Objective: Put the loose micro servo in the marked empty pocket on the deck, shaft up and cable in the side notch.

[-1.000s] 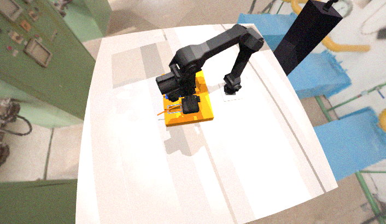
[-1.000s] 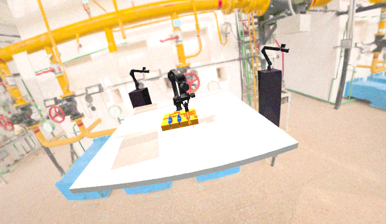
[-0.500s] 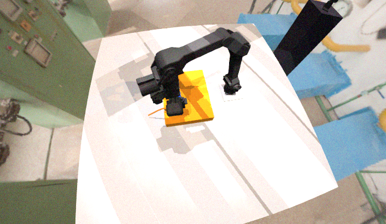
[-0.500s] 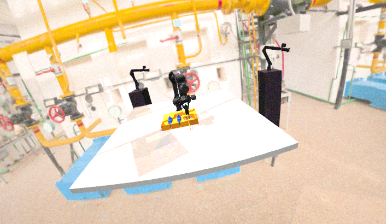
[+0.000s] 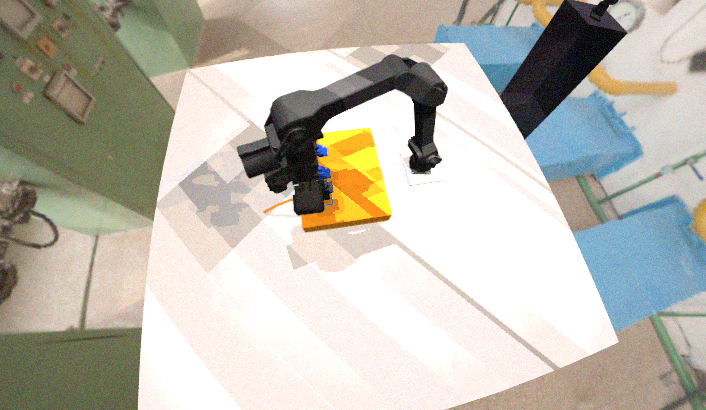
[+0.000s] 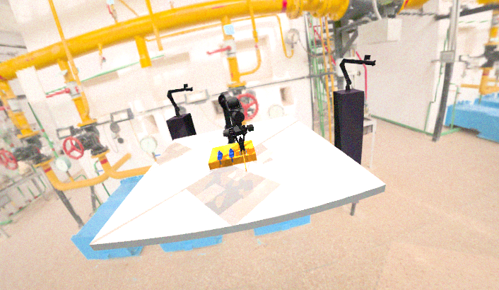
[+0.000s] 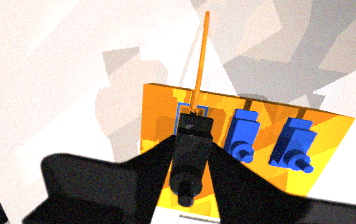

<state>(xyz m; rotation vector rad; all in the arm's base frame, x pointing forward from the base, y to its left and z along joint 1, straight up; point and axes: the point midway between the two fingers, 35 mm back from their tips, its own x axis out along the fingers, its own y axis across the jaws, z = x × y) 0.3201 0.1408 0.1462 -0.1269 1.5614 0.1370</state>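
Right now the orange deck is 11 cm behind my gripper tip, 10 cm to the right of it and 9 cm below it.
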